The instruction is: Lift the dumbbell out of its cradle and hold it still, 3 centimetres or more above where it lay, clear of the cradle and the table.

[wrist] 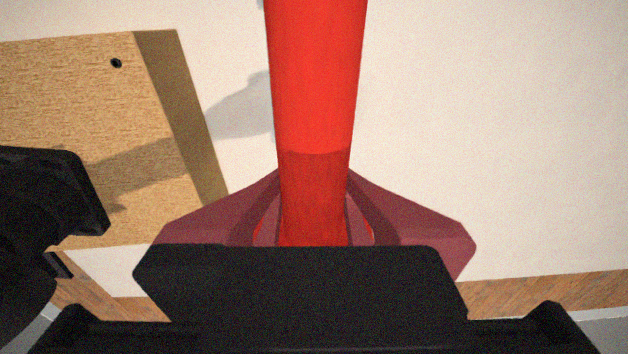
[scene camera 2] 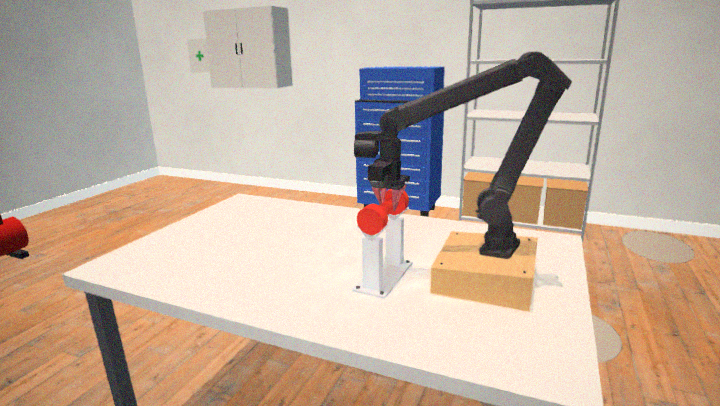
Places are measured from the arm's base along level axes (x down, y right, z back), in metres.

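Where they show: gripper, fingertip midpoint: (wrist: 313, 177) (scene camera 2: 388, 209); arm's base, origin of the base link: (wrist: 59, 191) (scene camera 2: 500, 248).
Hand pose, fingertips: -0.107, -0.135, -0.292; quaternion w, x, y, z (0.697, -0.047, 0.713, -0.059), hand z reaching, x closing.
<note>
Each offset is from my fingertips to the centre of the thing, as dx, dy, dz. Level surfaces: height alone.
The red dumbbell {-0.011, -0.031, +0.005} (scene camera 2: 372, 218) (wrist: 316, 75) lies level across the two posts of the white cradle {+0.103, -0.031, +0.005} (scene camera 2: 372, 264), with its front end at the top of the front post. My gripper (scene camera 2: 389, 205) (wrist: 313, 177) points down from above, and its dark pink fingers are shut on the dumbbell's handle between the two end weights. In the wrist view the fingers press on both sides of the red handle, and the dumbbell's far end is hidden behind the gripper body.
The cradle stands on the white table {dx +0.201} (scene camera 2: 226, 272). A wooden block (scene camera 2: 478, 282) (wrist: 65, 110) carries the arm's base right of the cradle. A blue drawer cabinet (scene camera 2: 433, 151) and a metal shelf unit (scene camera 2: 589, 151) stand behind the table. A red object (scene camera 2: 12, 236) shows at the left edge.
</note>
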